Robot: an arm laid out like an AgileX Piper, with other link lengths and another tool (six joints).
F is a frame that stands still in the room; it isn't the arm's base.
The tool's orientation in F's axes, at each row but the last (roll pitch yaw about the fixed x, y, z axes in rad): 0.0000, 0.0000, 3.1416; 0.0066, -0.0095, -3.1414; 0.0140, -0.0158, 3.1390; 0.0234, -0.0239, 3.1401; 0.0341, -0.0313, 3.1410; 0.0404, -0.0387, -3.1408
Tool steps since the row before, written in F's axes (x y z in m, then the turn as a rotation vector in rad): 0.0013, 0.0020, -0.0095, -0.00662, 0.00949, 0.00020; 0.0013, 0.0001, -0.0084, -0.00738, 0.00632, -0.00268; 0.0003, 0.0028, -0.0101, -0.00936, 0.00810, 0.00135; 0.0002, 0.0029, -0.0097, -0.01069, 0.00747, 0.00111; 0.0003, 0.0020, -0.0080, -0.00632, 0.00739, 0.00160; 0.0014, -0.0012, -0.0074, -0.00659, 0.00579, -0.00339
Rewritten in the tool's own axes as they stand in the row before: -0.0013, -0.0020, -0.0095, 0.00662, -0.00949, 0.00020; -0.0014, -0.0002, -0.0084, 0.00735, -0.00634, -0.00271; -0.0005, -0.0029, -0.0101, 0.00940, -0.00806, 0.00131; -0.0004, -0.0031, -0.0096, 0.01072, -0.00743, 0.00103; -0.0005, -0.0023, -0.0079, 0.00637, -0.00733, 0.00165; -0.0017, 0.0009, -0.0074, 0.00645, -0.00594, -0.00341
